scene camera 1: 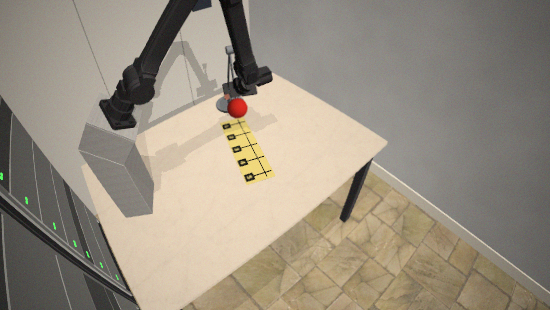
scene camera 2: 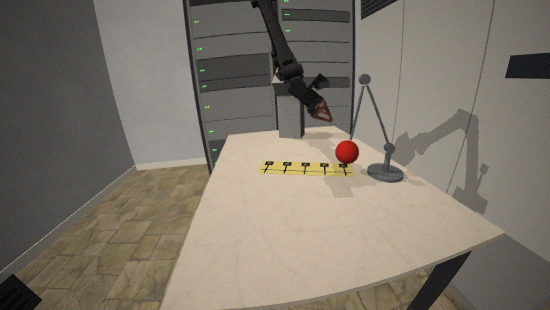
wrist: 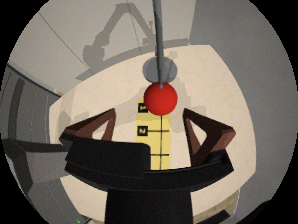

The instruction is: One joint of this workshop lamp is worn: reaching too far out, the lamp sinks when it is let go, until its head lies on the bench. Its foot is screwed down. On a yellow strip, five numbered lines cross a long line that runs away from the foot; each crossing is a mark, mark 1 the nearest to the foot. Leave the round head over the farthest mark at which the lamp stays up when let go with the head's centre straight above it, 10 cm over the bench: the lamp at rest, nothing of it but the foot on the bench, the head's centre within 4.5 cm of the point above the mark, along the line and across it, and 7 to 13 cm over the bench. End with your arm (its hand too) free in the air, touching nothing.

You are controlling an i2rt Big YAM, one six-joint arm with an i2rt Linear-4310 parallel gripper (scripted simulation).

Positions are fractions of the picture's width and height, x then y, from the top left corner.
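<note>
The wrist view shows the gripper (wrist: 0.50, 0.50), and there's a yellow strip (wrist: 0.52, 0.58) in it as well. In scene camera 1 you'd see the strip (scene camera 1: 0.46, 0.52), and scene camera 2 shows the strip (scene camera 2: 0.49, 0.54) too.
</note>
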